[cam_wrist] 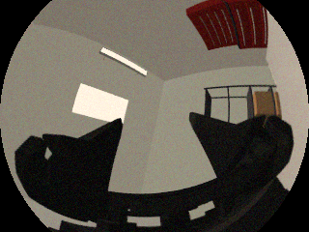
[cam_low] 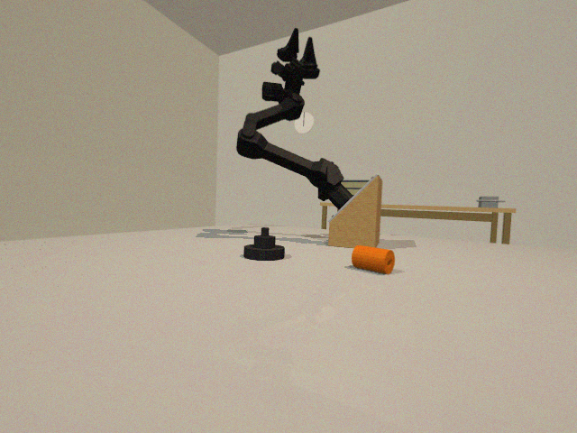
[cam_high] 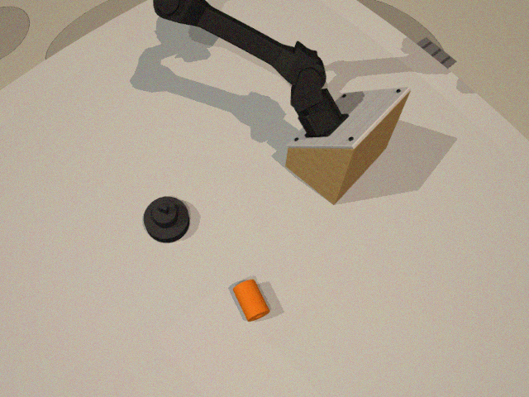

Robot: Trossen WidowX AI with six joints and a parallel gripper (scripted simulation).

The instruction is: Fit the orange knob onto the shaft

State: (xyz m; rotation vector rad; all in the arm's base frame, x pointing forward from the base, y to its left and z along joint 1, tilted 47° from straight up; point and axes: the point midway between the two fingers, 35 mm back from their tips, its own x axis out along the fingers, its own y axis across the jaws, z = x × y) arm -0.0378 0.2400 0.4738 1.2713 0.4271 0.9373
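The orange knob is 33 cm ahead of my gripper tip, 26 cm to the left of it and 62 cm below it. Round my gripper tip: round dark pedestal 32 cm ahead, 4 cm to the left, 61 cm below.
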